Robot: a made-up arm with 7 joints. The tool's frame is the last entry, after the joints.
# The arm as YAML. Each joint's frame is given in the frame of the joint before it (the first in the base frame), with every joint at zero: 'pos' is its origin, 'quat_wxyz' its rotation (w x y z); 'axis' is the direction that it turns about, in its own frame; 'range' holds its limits. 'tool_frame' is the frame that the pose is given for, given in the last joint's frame.
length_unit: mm
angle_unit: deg
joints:
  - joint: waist
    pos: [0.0, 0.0, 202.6]
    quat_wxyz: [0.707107, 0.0, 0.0, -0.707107]
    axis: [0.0, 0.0, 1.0]
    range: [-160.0, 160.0]
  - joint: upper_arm
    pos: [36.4, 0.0, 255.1]
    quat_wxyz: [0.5, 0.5, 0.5, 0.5]
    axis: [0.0, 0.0, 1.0]
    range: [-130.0, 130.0]
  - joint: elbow
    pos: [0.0, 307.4, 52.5]
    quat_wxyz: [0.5, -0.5, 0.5, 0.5]
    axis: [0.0, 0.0, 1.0]
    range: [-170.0, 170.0]
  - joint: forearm
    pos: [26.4, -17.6, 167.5]
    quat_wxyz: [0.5, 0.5, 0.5, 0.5]
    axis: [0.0, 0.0, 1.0]
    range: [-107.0, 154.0]
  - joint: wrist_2
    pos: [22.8, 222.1, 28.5]
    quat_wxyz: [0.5, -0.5, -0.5, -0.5]
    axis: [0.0, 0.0, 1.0]
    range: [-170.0, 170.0]
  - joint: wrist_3
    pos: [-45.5, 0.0, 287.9]
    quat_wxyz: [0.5, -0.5, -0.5, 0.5]
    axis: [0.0, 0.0, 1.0]
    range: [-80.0, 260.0]
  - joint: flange
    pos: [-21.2, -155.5, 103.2]
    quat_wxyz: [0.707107, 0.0, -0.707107, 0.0]
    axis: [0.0, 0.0, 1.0]
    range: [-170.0, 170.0]
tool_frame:
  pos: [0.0, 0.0, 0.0]
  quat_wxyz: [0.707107, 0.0, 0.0, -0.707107]
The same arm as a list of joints. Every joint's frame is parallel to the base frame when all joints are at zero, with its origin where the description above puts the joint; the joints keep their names.
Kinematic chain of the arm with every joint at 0, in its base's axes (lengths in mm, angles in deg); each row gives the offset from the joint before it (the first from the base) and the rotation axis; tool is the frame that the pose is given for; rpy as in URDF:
waist: xyz 0 0 202.6 axis +z
upper_arm: xyz 0 -36.4 255.1 axis -y
elbow: xyz 0 -52.5 307.4 axis +z
forearm: xyz 17.6 26.4 167.5 axis +y
wrist_2: xyz -22.8 28.5 222.1 axis +z
wrist_3: xyz 0 -45.5 287.9 axis -y
flange: xyz 21.2 -103.2 155.5 axis +x
tool: xyz 0 0 0 rpy 180 -90 0
Joint limits (deg, base to tool): -160..160 -130..130 -170..170 -107..154 -170..170 -80..260 -170..170

